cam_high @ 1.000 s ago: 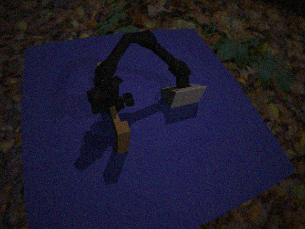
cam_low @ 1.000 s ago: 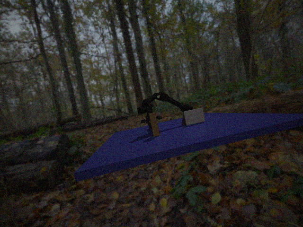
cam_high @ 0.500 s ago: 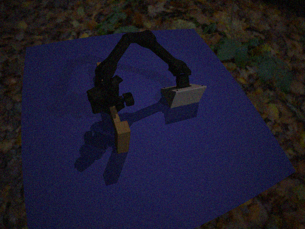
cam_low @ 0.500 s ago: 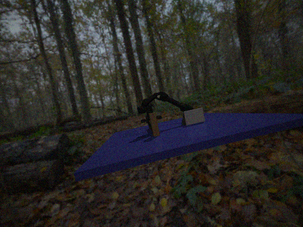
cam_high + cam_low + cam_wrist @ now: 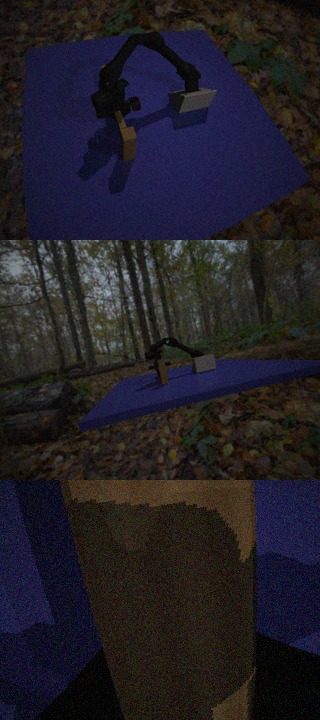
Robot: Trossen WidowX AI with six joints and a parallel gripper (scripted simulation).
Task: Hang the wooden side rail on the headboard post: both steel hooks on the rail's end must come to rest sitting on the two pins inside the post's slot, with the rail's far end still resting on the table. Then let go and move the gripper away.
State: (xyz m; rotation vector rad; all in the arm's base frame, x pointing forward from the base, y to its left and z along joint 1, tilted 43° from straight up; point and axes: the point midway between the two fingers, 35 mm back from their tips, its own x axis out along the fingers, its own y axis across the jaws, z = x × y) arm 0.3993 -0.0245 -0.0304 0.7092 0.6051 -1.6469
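The wooden headboard post lies 160 mm to the left of my gripper tip, 50 mm above it and 20 mm ahead of it.
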